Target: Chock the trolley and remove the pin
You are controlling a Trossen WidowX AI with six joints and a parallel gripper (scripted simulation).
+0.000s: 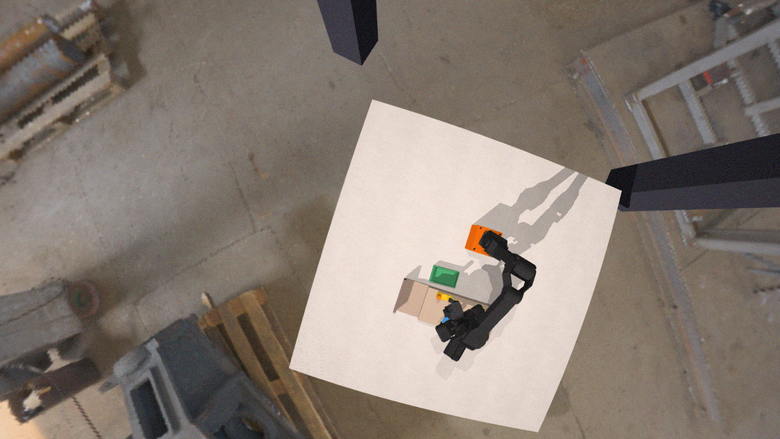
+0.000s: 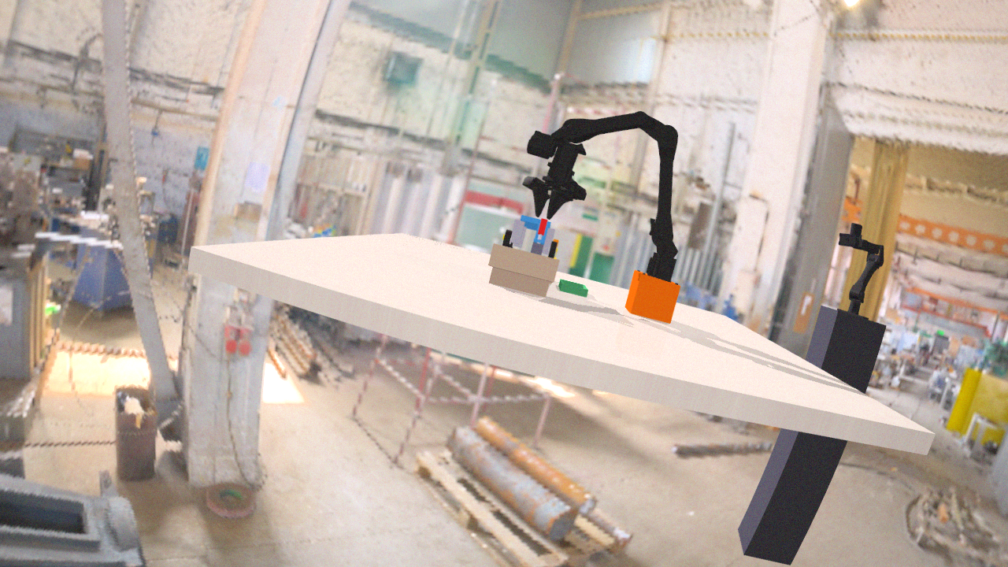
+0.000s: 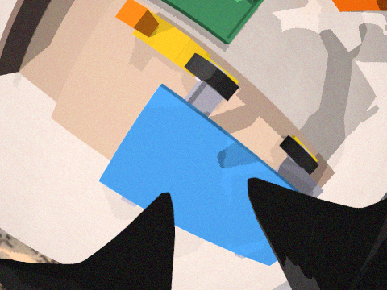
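Now: the red-headed stop pin 4 cm behind my gripper tip, 15 cm to the left of it and 4 cm below it. Also, from my gripper tip: yellow chock (3 cm behind, 7 cm to the right, 9 cm below); ramp block (4 cm to the left, 13 cm below); blue trolley (4 cm to the left, 6 cm below).
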